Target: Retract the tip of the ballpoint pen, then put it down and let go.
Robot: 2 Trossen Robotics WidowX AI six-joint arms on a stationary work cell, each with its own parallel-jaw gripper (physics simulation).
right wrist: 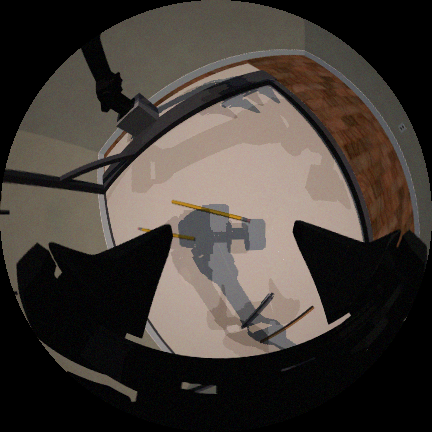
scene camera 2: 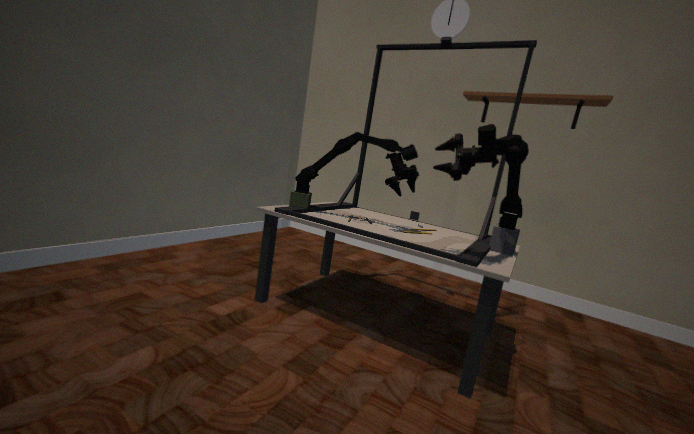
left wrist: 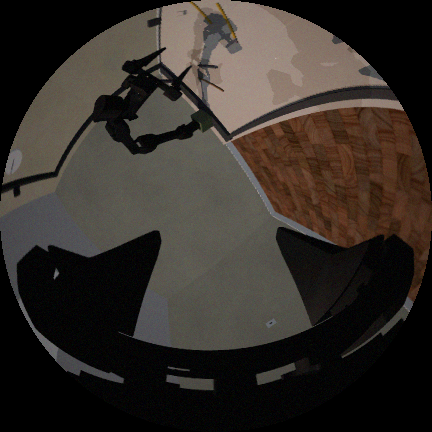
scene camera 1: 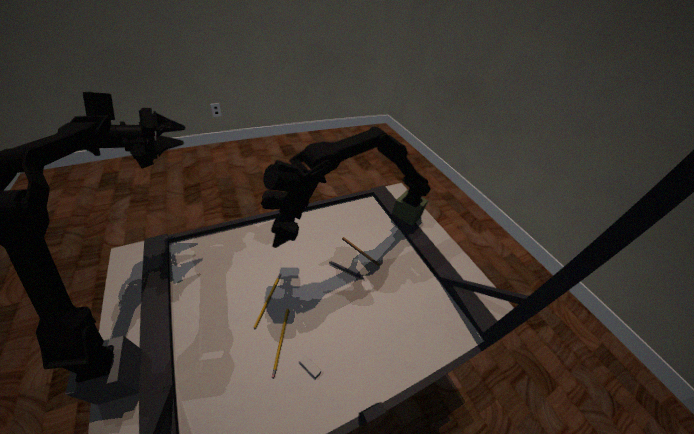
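Where they show: left gripper, fingertip midpoint: (scene camera 2: pixel 434 158) (left wrist: pixel 219 235) (scene camera 1: pixel 184 135); right gripper, fingertip midpoint: (right wrist: pixel 234 228) (scene camera 2: pixel 407 194) (left wrist: pixel 178 55) (scene camera 1: pixel 276 237); left arm's base at its link origin: (right wrist: pixel 126 107) (scene camera 2: pixel 507 228) (scene camera 1: pixel 95 363); right arm's base at its link origin: (scene camera 2: pixel 301 192) (left wrist: pixel 196 123) (scene camera 1: pixel 412 200).
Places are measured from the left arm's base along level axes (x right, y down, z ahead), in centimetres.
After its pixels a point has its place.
Note:
The dark grey ballpoint pen (scene camera 1: pixel 346 269) {y 10.5, x -13.9, z 66.0 cm} (right wrist: pixel 258 310) {y 10.7, x -14.8, z 65.1 cm} lies on the table right of centre in scene camera 1, partly in the right arm's shadow. It also shows small in the left wrist view (left wrist: pixel 207 66) {y 10.5, x -15.2, z 64.9 cm}. Whether its tip is out cannot be made out. My right gripper (right wrist: pixel 234 228) {y -7.7, x -18.9, z 44.6 cm} (scene camera 2: pixel 403 193) {y -7.7, x -18.9, z 44.6 cm} is open and empty, high above the table; in the right wrist view the pen lies low between its fingers, well below them. My left gripper (scene camera 1: pixel 184 134) {y -25.9, x -47.3, z 24.7 cm} (scene camera 2: pixel 434 158) {y -25.9, x -47.3, z 24.7 cm} (left wrist: pixel 219 235) {y -25.9, x -47.3, z 24.7 cm} is open and empty, raised and level, far from the pen.
A brown stick (scene camera 1: pixel 361 250) {y 10.7, x -20.1, z 74.4 cm} (right wrist: pixel 287 324) {y 11.2, x -20.8, z 73.4 cm} lies close beside the pen. Two yellow pencils (scene camera 1: pixel 266 301) {y 10.9, x -10.3, z 38.3 cm} (scene camera 1: pixel 280 342) {y 11.0, x 3.0, z 39.8 cm} lie left of centre in scene camera 1. A small thin clip-like piece (scene camera 1: pixel 309 369) {y 10.3, x 12.4, z 45.3 cm} lies nearer the front. A dark frame (scene camera 1: pixel 155 307) {y 9.6, x -16.5, z 7.5 cm} borders the table, with a slanting post (scene camera 1: pixel 588 266) {y -30.1, x 24.0, z 98.0 cm} at the right.

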